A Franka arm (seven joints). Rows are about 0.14 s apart.
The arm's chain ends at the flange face. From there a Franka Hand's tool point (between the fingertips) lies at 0.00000 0.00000 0.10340 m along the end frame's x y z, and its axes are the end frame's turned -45 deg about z.
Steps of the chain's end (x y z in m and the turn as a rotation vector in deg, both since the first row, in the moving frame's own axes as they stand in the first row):
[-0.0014, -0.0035, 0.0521, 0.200, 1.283, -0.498]
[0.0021, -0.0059, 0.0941, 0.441, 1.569, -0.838]
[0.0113, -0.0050, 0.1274, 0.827, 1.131, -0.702]
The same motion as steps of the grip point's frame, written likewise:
[0.0034, -0.0021, 0.0521, -0.766, 1.049, -0.498]
[0.0082, -0.0013, 0.0941, -0.798, 1.421, -0.838]
[0.0140, 0.0048, 0.1274, -0.215, 1.385, -0.702]

